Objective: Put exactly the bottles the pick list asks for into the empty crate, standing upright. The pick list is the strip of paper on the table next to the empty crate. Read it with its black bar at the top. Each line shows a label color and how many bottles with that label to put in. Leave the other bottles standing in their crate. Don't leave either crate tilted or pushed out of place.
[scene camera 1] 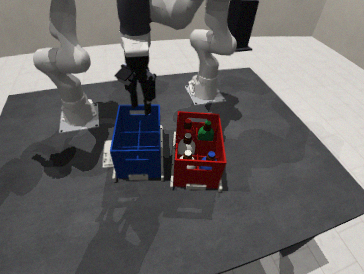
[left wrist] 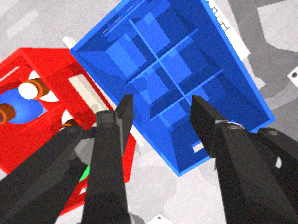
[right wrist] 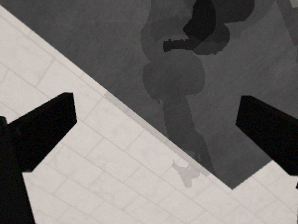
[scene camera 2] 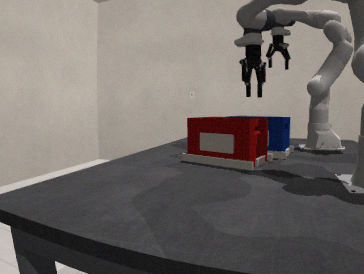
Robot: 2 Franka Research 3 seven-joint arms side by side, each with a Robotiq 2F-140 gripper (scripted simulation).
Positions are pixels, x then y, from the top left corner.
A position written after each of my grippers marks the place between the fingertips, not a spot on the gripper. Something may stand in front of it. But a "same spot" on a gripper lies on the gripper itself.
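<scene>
My left gripper is out of frame in the right wrist view, and a blue crate is out of frame in the right wrist view as well. My left gripper is visible in the left wrist view, in scene camera 1 and in scene camera 2 (254, 97). The blue crate is visible in the left wrist view, in scene camera 1 and in scene camera 2 (278, 138). On my left gripper, (left wrist: 44, 180) and (scene camera 1: 148, 90) are the same spot. On the blue crate, (scene camera 1: 126, 158) and (left wrist: 178, 40) are the same spot.
</scene>
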